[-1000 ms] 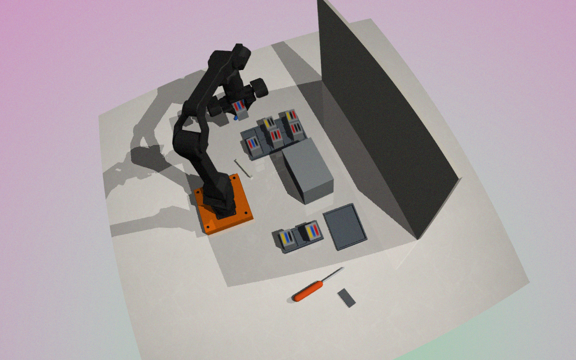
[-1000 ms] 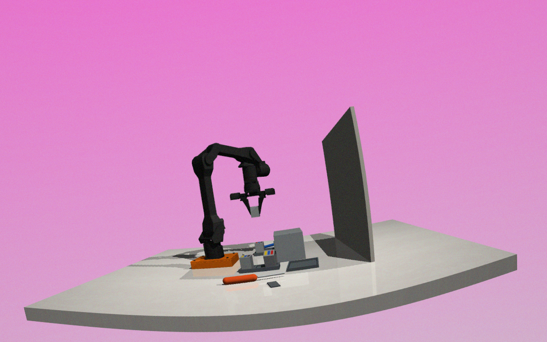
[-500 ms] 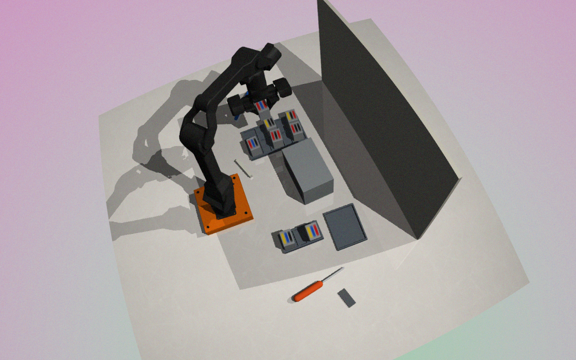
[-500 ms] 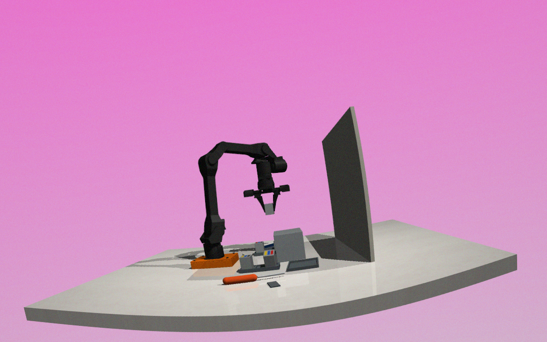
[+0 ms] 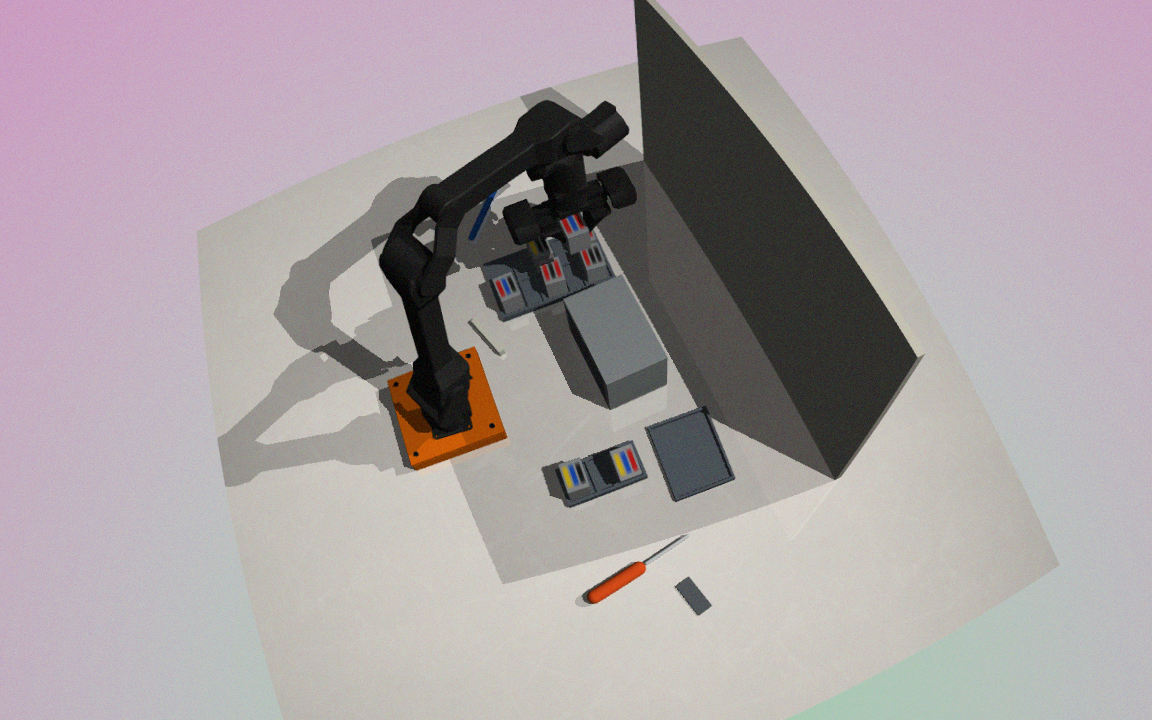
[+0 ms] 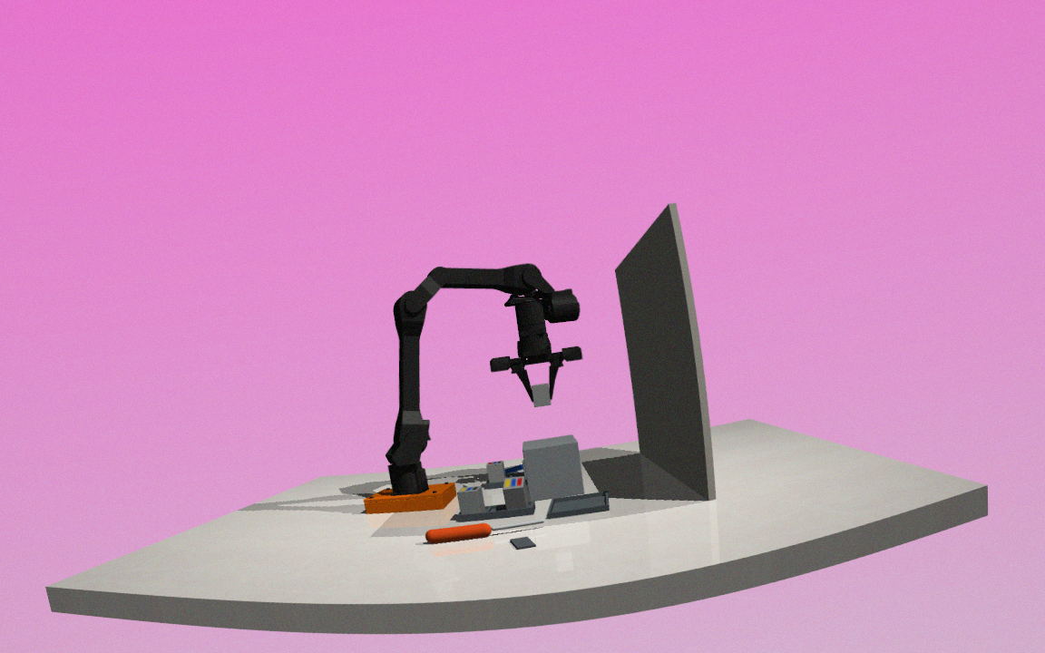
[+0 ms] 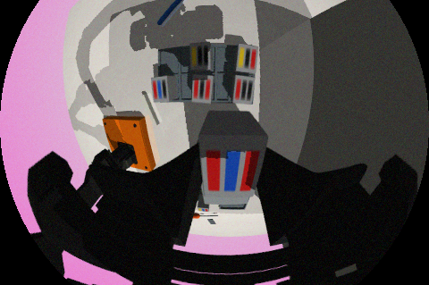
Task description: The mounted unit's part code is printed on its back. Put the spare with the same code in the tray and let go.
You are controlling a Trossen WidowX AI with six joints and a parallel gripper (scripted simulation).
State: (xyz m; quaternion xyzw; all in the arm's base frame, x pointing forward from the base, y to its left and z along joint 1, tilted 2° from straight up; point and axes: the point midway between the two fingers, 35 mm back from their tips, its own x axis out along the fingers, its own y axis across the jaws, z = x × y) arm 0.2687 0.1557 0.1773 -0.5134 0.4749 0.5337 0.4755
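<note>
Right now the dark flat tray is 320 mm to the right of my gripper tip, 170 mm below it and 80 mm ahead of it. The rest, counted from my gripper tip: grey unit (120 mm to the right, 120 mm below, 20 mm ahead); dark wall panel (240 mm ahead, 100 mm to the right, 50 mm above); grey spare (20 mm above).
</note>
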